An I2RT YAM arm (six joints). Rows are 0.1 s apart.
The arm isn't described. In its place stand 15 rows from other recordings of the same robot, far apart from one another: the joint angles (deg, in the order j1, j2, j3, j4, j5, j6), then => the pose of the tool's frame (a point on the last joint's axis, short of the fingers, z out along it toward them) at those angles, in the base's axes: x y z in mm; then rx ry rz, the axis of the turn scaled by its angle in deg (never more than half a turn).
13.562, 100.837, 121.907, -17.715, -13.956, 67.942 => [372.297, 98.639, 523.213, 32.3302, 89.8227, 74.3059]
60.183, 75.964, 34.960, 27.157, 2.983, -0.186 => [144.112, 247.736, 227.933, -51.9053, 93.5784, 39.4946]
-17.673, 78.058, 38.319, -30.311, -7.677, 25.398 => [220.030, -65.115, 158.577, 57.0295, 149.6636, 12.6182]
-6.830, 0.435, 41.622, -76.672, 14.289, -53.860 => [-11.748, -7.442, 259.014, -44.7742, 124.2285, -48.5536]
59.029, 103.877, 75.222, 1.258, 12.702, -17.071 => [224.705, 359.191, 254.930, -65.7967, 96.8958, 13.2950]
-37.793, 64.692, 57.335, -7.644, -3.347, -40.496 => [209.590, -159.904, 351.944, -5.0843, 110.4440, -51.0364]
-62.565, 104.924, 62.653, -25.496, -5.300, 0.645 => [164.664, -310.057, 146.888, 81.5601, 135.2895, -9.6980]
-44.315, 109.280, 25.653, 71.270, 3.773, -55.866 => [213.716, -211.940, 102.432, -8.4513, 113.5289, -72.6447]
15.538, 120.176, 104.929, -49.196, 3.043, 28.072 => [436.100, 119.291, 236.353, 17.8370, 153.8751, 9.2296]
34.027, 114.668, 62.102, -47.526, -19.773, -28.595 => [248.450, 182.284, 89.499, 84.4537, -143.7790, -28.3280]
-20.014, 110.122, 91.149, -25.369, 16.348, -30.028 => [409.408, -159.790, 262.875, -3.7661, 139.4716, -42.9228]
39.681, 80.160, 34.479, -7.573, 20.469, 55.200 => [202.819, 152.094, 154.229, 27.1590, 137.2732, 17.1146]
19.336, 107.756, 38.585, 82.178, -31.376, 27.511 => [319.800, 131.861, 180.768, -22.1419, 80.5921, 59.7004]
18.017, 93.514, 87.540, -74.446, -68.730, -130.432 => [275.561, 124.512, 325.478, -111.1809, 24.6400, 35.3230]
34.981, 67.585, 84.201, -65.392, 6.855, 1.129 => [173.681, 116.342, 402.866, -37.3557, 133.4733, 8.2621]
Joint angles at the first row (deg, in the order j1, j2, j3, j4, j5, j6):
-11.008 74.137 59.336 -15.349 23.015 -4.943
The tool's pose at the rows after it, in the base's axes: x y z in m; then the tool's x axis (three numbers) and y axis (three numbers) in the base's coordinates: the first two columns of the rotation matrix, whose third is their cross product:
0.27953, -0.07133, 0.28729, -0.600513, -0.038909, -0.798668, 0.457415, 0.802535, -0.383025
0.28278, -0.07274, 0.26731, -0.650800, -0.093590, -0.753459, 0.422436, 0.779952, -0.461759
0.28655, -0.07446, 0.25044, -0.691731, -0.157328, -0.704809, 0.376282, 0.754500, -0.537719
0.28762, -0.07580, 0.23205, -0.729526, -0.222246, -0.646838, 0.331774, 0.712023, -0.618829
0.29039, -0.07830, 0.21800, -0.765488, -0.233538, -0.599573, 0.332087, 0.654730, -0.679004
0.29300, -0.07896, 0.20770, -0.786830, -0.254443, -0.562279, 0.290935, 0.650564, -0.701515
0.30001, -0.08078, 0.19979, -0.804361, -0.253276, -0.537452, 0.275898, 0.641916, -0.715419
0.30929, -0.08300, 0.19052, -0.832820, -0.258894, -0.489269, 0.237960, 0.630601, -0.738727
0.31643, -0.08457, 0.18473, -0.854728, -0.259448, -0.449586, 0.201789, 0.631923, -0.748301
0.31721, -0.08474, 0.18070, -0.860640, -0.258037, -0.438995, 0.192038, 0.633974, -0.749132
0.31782, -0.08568, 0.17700, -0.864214, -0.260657, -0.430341, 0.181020, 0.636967, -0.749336
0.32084, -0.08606, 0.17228, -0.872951, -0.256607, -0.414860, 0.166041, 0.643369, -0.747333
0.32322, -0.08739, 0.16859, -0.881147, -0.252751, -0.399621, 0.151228, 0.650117, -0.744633
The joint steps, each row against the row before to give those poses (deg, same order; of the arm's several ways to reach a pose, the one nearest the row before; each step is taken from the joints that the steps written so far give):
-0.065 -0.210 -4.795 3.255 4.261 -5.003
0.050 1.744 -3.061 3.886 1.852 -4.390
-0.049 1.949 -2.490 4.372 1.332 -5.129
0.006 1.778 -3.269 5.569 2.147 -5.695
0.051 2.467 -1.610 4.035 4.286 -2.843
-0.045 1.806 -0.608 1.292 -0.177 -1.986
-0.007 2.721 0.816 0.748 0.821 -0.554
0.012 3.444 1.615 -0.218 0.943 -1.367
-0.014 2.448 1.841 -1.747 0.196 -0.525
-0.003 0.731 -0.011 -0.043 -0.001 0.019
-0.170 0.653 -0.100 0.301 -0.356 -0.309
0.026 1.329 0.709 -0.805 -0.129 0.294
-0.170 1.098 0.722 -0.932 -0.310 0.133

